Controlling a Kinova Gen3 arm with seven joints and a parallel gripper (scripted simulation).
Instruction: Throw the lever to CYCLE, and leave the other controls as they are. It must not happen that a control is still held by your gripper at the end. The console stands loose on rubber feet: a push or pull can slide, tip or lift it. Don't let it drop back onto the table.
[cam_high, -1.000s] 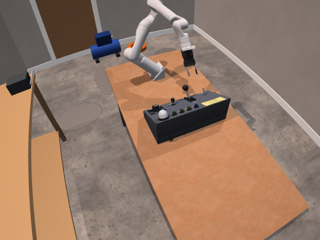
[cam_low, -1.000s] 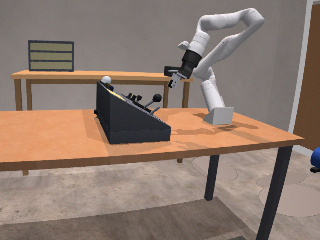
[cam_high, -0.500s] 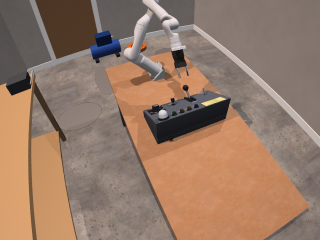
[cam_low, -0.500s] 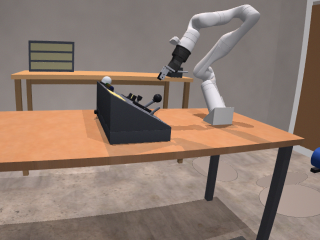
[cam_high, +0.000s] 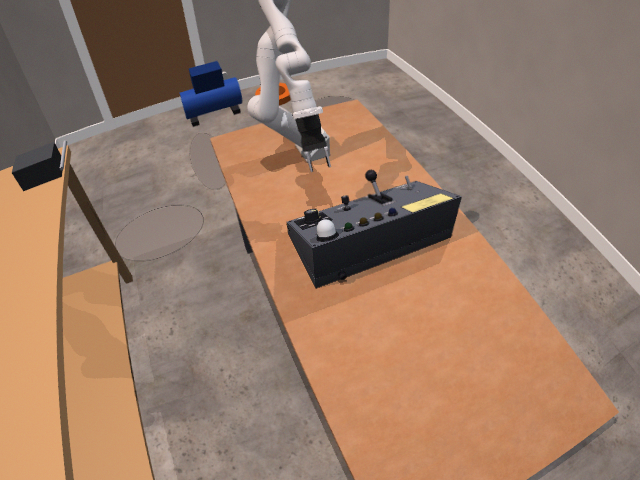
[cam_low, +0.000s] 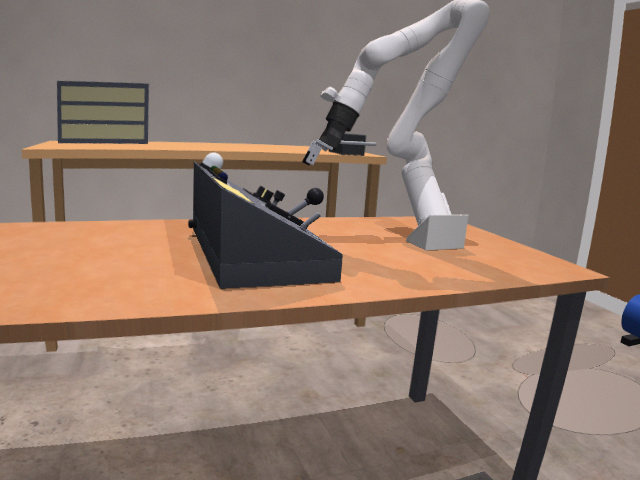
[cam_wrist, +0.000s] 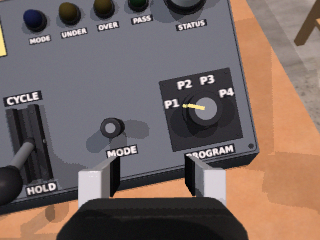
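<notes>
The lever lies 8 cm ahead of my hand, 16 cm to the left of it and 10 cm below it. Round my hand: program knob: 10 cm ahead, 7 cm to the right, 11 cm below; mode knob: 10 cm ahead, 4 cm to the left, 10 cm below; dark console: 14 cm ahead, 11 cm to the left, 13 cm below.
</notes>
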